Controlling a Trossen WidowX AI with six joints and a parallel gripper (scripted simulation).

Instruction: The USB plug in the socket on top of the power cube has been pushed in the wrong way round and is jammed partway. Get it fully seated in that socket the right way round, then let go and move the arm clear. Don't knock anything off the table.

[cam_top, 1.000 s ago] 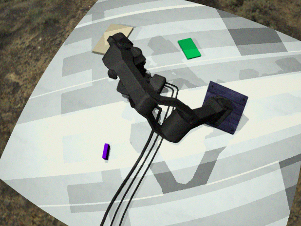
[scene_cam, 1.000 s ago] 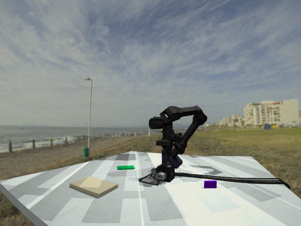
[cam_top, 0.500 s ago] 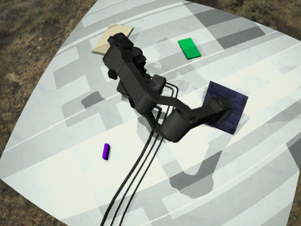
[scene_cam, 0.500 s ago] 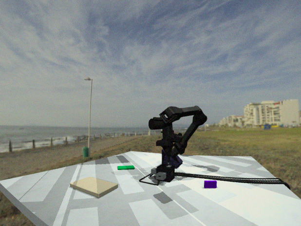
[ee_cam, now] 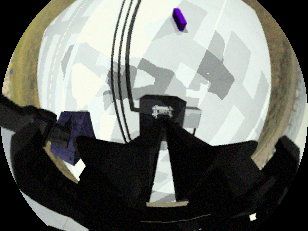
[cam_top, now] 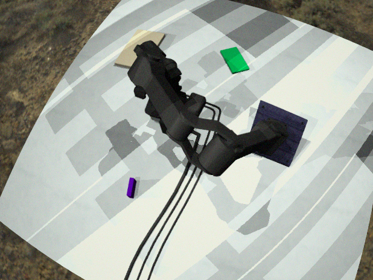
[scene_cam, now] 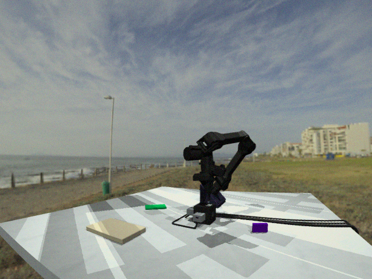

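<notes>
Now: gripper tip 20 mm above the USB plug. Round my gripper tip: green card (80 mm behind, 350 mm to the right, 120 mm below); purple block (40 mm ahead, 220 mm to the left, 110 mm below); tan slab (290 mm ahead, 280 mm to the right, 120 mm below).
</notes>
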